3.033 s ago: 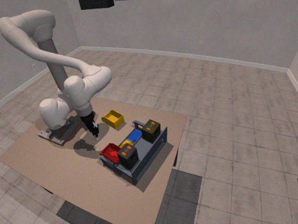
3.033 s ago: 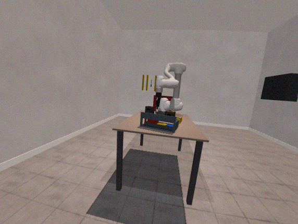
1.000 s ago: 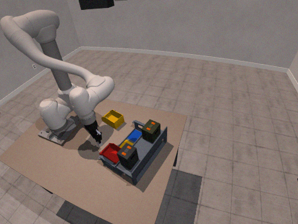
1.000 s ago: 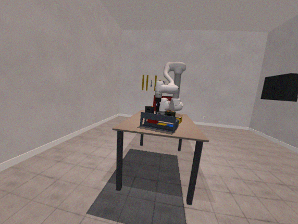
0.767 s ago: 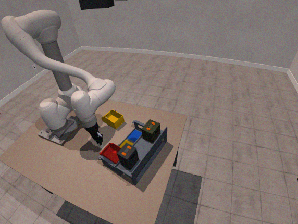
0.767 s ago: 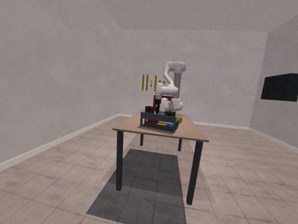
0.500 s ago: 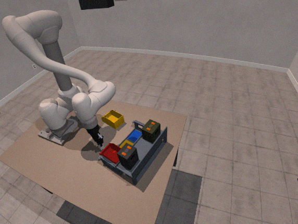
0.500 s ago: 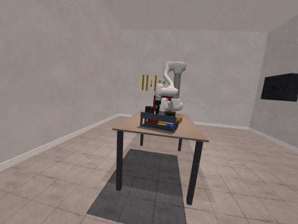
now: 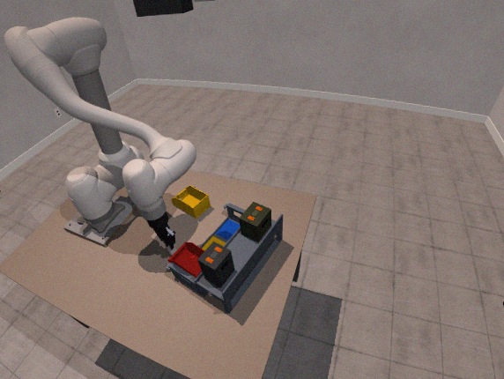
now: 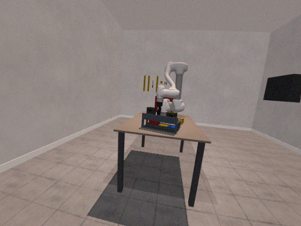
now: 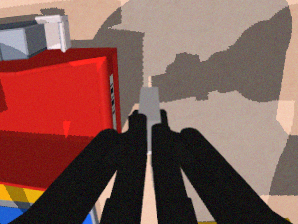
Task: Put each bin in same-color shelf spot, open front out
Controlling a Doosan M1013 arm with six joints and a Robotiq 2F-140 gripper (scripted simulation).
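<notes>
Right now my hand is 110 mm short of the red bin and 20 mm to the left of it. Round my hand: yellow bin (80 mm behind, 280 mm to the left, 20 mm below); then grey shelf (300 mm ahead, 50 mm to the left, 50 mm above).
</notes>
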